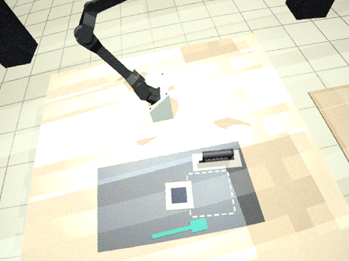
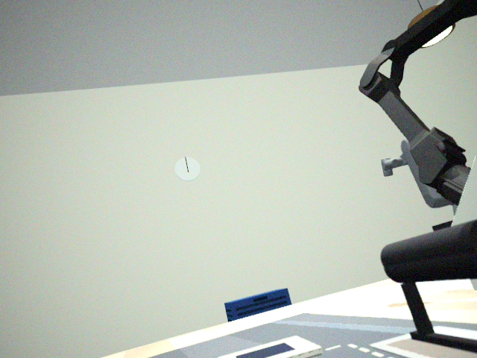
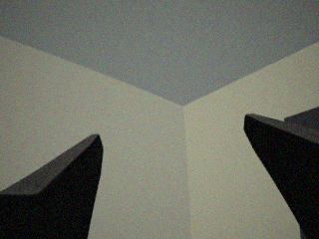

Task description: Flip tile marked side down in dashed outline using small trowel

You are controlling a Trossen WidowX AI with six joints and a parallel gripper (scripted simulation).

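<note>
The trowel is 410 mm ahead of my gripper tip, 40 mm to the left of it and 660 mm below it. Also, from my gripper tip: grey mat: 530 mm ahead, 130 mm to the right, 720 mm below; then arrow: 670 mm ahead, 100 mm to the right, 690 mm below; then tile: 540 mm ahead, 110 mm to the right, 690 mm below.
</note>
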